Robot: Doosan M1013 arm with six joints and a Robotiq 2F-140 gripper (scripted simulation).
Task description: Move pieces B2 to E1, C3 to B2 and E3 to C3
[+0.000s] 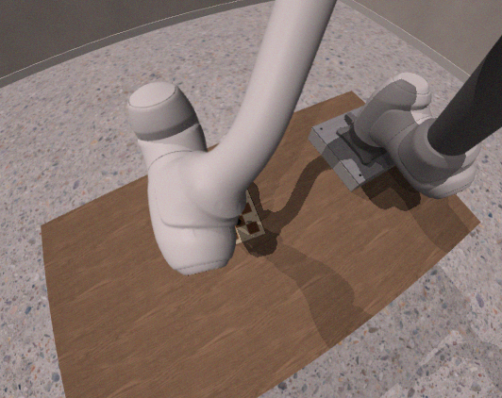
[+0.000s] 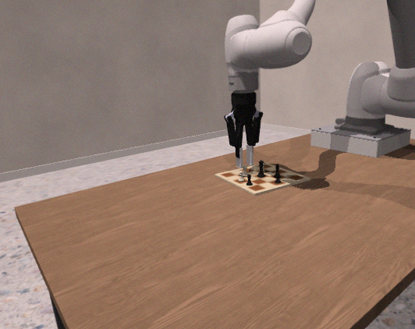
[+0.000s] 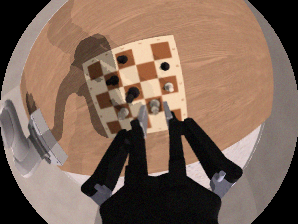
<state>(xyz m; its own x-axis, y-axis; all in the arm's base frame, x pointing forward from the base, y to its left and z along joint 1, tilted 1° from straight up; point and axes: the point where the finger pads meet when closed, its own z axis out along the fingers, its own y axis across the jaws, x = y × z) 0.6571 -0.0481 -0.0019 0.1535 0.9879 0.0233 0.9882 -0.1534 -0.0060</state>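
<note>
My hand is 3 cm past the tall black piece, 4 cm to the right of it and 4 cm above it. From my hand the other things lie so: chessboard 3 cm behind, 4 cm to the left, 7 cm below.
</note>
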